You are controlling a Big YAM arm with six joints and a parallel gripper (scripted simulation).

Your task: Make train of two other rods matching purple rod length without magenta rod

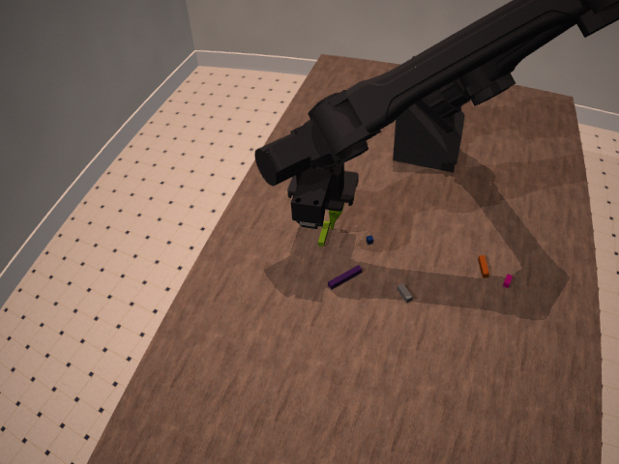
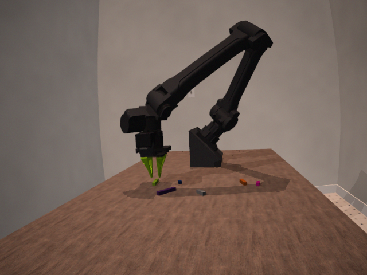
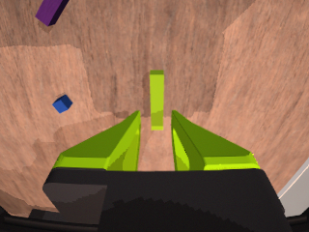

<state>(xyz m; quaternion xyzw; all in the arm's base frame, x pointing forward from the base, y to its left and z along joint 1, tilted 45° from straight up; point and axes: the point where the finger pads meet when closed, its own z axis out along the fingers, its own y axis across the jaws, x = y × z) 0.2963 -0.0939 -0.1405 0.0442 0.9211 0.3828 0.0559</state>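
The lime rod is 20 mm below my hand. Round my hand: grey rod: 150 mm to the left, 110 mm ahead, 20 mm below; blue rod: 80 mm to the left, 20 mm below, 10 mm ahead; purple rod: 90 mm ahead, 50 mm to the left, 20 mm below.
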